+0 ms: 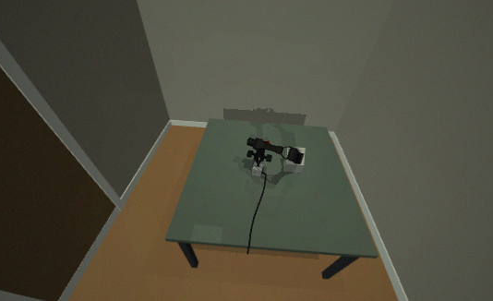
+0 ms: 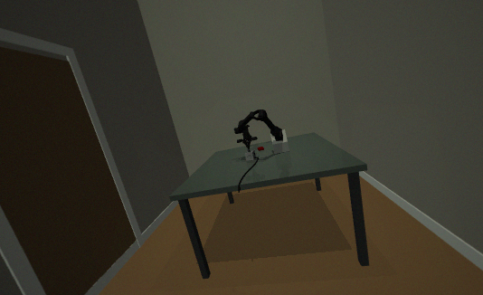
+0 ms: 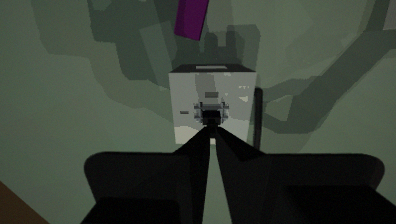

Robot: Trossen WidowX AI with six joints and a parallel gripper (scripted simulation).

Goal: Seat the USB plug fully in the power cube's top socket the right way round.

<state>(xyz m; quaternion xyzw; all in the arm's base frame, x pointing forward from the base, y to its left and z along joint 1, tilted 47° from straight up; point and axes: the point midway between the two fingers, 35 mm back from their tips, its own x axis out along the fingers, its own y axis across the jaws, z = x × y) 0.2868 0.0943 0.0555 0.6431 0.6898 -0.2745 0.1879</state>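
The dark USB plug is 2 cm below my gripper tip. Also, from my gripper tip: purple block (10 cm to the right, 10 cm below, 1 cm ahead); then red object (35 cm to the right, 10 cm below, 4 cm behind).
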